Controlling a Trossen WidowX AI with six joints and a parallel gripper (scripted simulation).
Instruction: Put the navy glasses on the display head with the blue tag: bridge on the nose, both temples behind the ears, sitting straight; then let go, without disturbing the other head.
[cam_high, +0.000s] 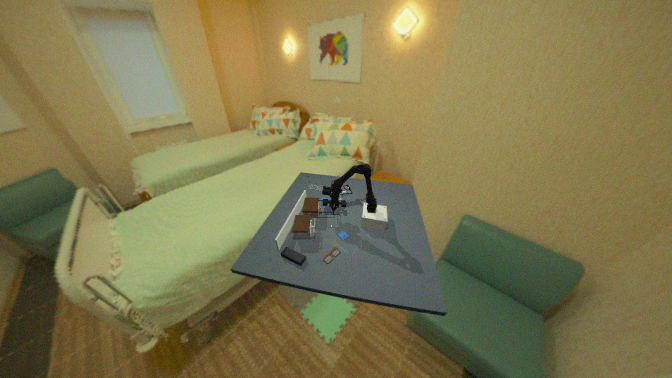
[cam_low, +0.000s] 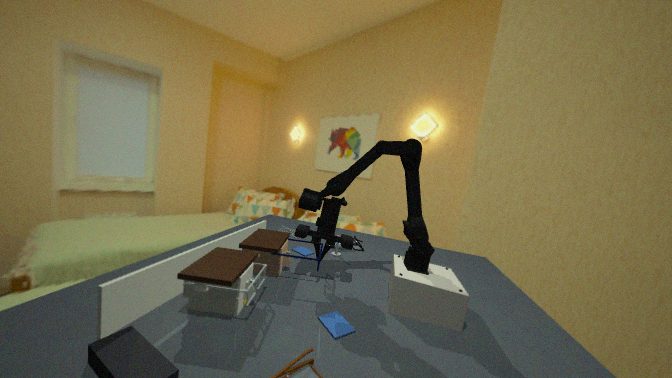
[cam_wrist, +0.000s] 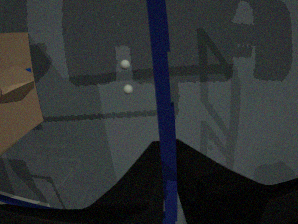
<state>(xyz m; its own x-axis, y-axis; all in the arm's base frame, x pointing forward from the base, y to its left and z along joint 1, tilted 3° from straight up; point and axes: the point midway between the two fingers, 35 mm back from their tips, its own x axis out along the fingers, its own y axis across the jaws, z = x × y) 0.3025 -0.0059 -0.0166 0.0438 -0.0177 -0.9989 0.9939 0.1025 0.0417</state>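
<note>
My gripper tip is 160 mm short of the display head, 20 mm to the left of it and 10 mm above it. Also, from my gripper tip: dark case 230 mm ahead, 420 mm to the left, 50 mm below; pale head 190 mm ahead, 200 mm to the left, 10 mm below; upright panel 320 mm ahead, 80 mm to the left, 10 mm below.
</note>
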